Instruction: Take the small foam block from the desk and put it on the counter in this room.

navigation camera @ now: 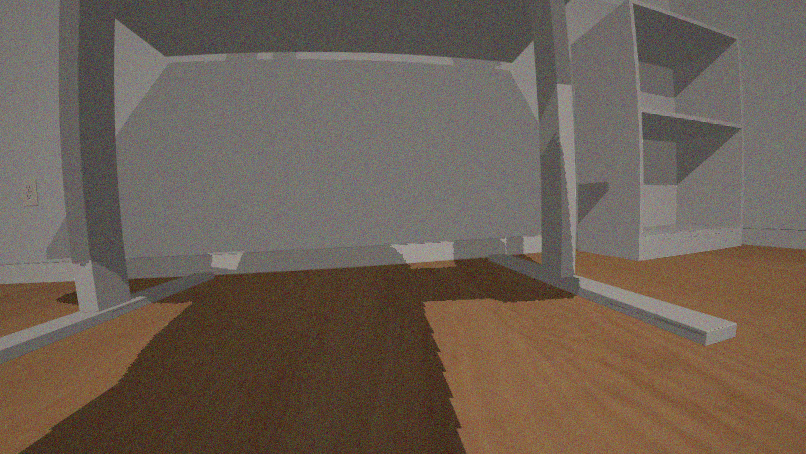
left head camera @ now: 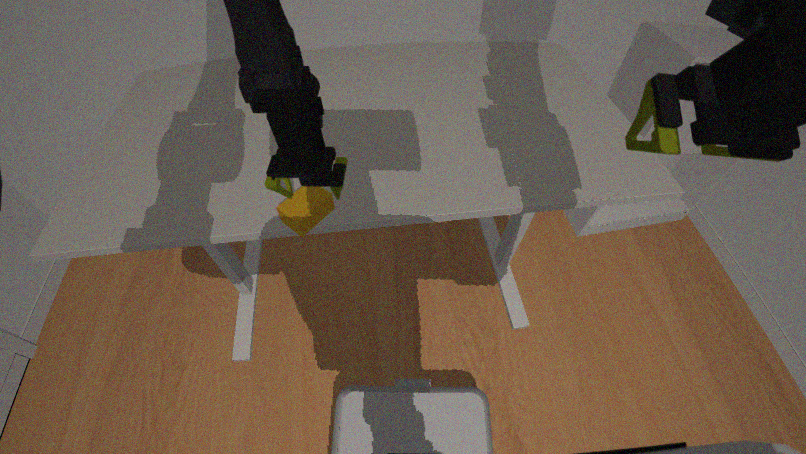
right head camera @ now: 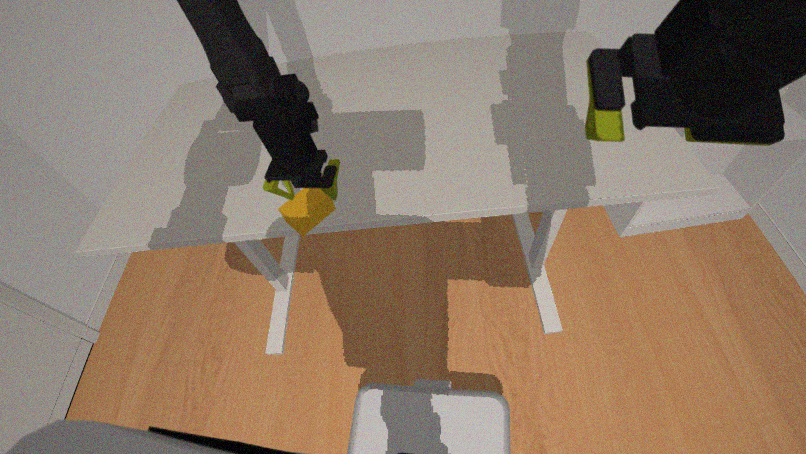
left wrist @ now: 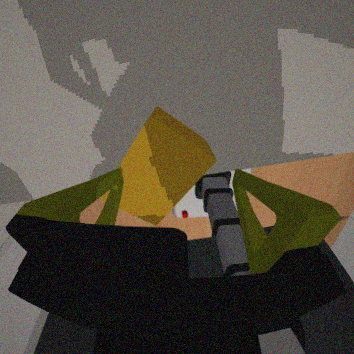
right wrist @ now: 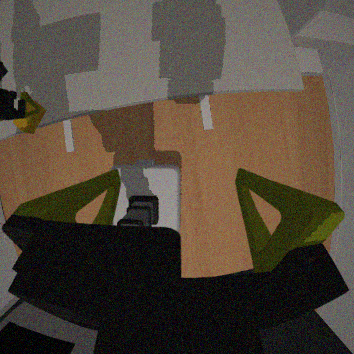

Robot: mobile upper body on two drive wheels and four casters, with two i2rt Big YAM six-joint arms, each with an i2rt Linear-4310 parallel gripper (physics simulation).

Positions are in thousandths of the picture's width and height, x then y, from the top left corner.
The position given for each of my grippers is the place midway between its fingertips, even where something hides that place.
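Note:
The left head camera view shows me my left gripper (left head camera: 391, 433), my right gripper (left head camera: 826, 320), a yellow foam block (left head camera: 384, 453) and a white desk (left head camera: 537, 290). In the right head camera view I see the yellow foam block (right head camera: 385, 455) again, with my left gripper (right head camera: 390, 435) and my right gripper (right head camera: 791, 294). The left wrist view shows my left gripper (left wrist: 501, 496) and the yellow foam block (left wrist: 470, 448), and in the right wrist view there is my right gripper (right wrist: 501, 493). In the navigation camera view the yellow foam block is out of frame.

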